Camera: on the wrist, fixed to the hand. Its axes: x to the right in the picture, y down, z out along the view.
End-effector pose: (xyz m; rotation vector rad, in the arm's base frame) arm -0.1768 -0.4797 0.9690 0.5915 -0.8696 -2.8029
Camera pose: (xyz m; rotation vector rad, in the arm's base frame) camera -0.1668 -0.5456 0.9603 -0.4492 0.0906 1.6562
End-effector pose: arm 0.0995 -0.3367 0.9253 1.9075 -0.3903 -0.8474
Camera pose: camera 0.1423 -0.3372 0.9771 1.7394 1.1535 -2.1157
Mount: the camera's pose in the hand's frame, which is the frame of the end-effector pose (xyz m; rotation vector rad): 0.0103 0.0494 -0.0444 -0.0692 -0.3387 -1.5986
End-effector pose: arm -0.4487 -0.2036 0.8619 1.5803 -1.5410 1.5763
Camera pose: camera -0.5128 -0.1833 0.8636 2.1049 -0.0569 0.3245
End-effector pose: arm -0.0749 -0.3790 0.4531 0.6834 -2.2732 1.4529
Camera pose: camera -0.1099 -0.3231 0.4402 2.0752 -1.0756 0.4168
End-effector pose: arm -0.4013 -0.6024 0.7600 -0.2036 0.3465 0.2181
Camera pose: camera -0.4178 -0.5637 0.7076 -0.4458 -0.2281 -1.3036
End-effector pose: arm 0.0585 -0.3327 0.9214 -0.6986 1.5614 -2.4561
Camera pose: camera 0.0231 -0.3223 0.8652 1.6140 -0.5014 1.3807
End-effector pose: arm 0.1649 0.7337 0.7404 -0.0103 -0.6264 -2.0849
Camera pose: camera 0.2082 0.6845 0.7255 -0.0954 0.5795 2.4057
